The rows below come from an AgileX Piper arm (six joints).
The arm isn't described. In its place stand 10 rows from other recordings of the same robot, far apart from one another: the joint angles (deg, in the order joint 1, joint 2, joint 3, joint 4, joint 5, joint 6), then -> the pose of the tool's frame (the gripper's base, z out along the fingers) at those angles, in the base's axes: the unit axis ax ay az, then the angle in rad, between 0 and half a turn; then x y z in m.
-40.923 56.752 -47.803 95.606 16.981 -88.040 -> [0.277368, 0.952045, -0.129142, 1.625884, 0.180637, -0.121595, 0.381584]
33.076 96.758 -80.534 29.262 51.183 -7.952 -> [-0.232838, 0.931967, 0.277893, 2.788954, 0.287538, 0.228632, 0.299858]
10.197 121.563 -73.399 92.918 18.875 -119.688 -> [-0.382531, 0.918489, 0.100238, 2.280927, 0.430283, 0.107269, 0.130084]
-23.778 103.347 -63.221 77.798 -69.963 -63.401 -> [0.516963, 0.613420, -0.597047, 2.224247, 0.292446, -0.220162, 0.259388]
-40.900 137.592 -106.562 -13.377 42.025 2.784 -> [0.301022, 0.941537, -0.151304, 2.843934, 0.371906, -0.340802, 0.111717]
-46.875 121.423 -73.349 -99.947 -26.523 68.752 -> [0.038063, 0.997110, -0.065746, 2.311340, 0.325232, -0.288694, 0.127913]
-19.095 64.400 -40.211 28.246 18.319 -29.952 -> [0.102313, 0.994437, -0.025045, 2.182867, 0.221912, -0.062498, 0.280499]
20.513 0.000 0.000 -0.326 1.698 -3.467 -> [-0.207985, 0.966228, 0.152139, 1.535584, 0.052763, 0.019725, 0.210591]
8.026 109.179 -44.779 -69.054 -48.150 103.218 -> [0.094931, 0.865026, 0.492665, 2.690323, 0.315513, 0.108421, 0.132465]
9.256 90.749 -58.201 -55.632 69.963 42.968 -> [0.076443, 0.907641, -0.412728, 2.868993, 0.287811, -0.024595, 0.251171]
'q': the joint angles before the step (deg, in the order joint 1, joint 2, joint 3, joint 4, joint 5, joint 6). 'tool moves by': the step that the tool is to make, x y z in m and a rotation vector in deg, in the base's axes. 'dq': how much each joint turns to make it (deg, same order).
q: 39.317 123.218 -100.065 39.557 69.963 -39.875
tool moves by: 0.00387 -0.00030 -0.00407 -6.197 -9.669 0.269
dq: 1.583 -0.563 -0.001 -10.968 -4.931 2.408
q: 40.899 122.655 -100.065 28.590 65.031 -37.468
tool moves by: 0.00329 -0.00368 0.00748 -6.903 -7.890 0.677
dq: 1.340 -0.929 -1.378 -11.520 -0.486 4.057
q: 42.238 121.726 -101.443 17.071 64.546 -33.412
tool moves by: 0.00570 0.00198 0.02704 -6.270 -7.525 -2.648
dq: 1.764 -0.155 -6.470 -11.761 4.071 7.902
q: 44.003 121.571 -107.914 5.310 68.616 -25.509
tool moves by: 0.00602 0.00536 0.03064 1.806 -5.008 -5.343
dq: 0.696 0.000 -6.558 -4.021 1.347 6.742
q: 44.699 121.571 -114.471 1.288 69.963 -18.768
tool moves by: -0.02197 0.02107 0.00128 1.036 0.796 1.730
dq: 3.666 0.001 -0.257 0.667 -0.001 2.012
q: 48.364 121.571 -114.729 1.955 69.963 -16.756
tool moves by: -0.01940 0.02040 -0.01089 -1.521 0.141 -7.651
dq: 4.339 1.356 0.000 -4.731 0.000 12.794
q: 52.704 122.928 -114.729 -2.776 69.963 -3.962
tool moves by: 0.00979 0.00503 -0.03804 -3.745 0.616 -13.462
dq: 0.426 4.745 -0.002 -5.566 0.001 14.969
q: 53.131 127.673 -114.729 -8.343 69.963 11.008
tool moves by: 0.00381 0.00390 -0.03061 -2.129 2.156 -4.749
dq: -0.006 3.692 0.000 -0.449 0.000 4.949
